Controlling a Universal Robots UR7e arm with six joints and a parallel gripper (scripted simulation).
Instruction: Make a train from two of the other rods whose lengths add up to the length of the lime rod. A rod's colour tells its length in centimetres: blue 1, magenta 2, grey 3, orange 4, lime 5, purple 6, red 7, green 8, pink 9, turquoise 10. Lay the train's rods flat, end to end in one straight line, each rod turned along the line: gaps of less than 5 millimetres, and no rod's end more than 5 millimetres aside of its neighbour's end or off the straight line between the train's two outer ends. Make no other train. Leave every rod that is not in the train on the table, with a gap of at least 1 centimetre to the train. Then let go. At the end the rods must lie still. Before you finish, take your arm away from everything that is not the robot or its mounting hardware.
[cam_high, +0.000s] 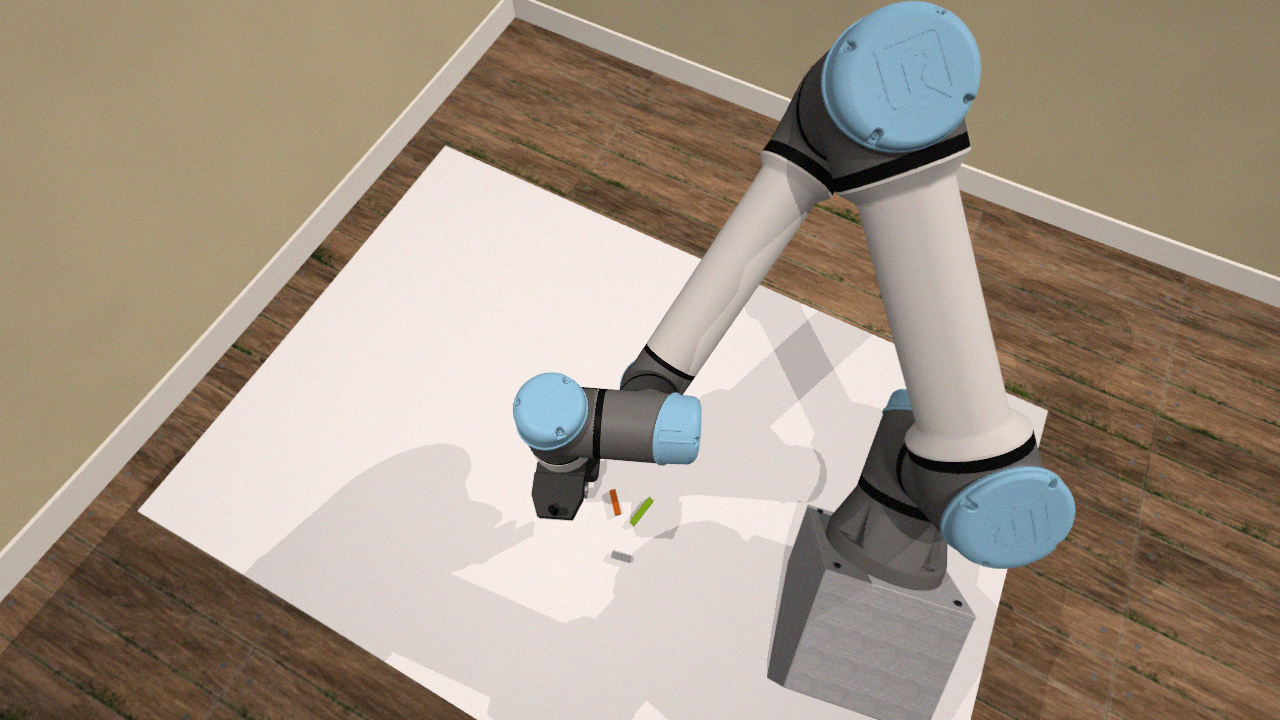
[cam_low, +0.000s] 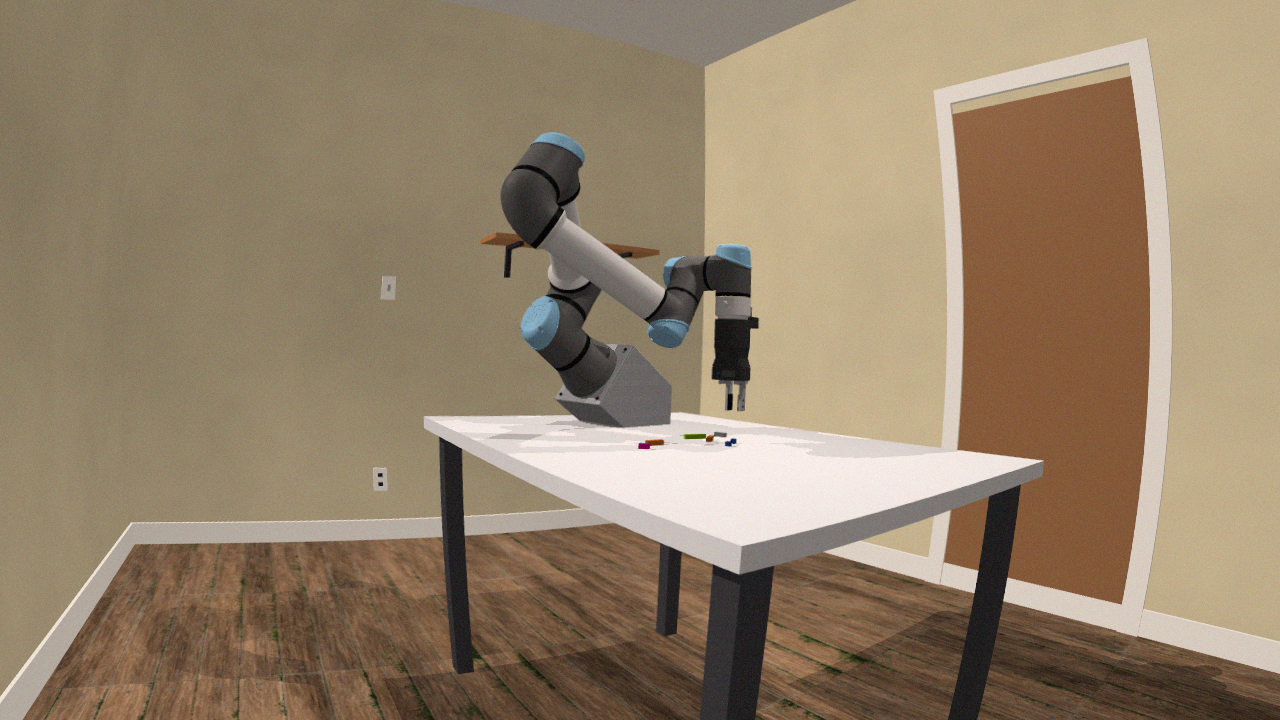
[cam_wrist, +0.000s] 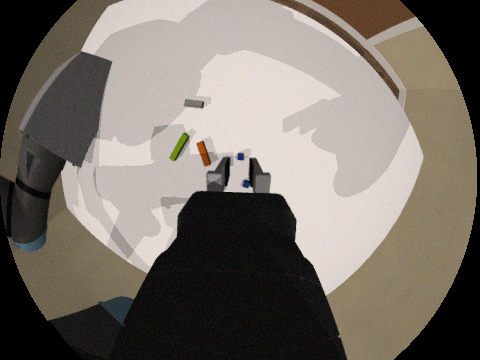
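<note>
Now: hand 10 cm past the lime rod, 8 cm above it and 2 cm to the left of it. Also, from my hand: magenta rod 22 cm to the right, 8 cm below, 3 cm behind; grey rod 10 cm behind, 8 cm below, 6 cm to the left.
</note>
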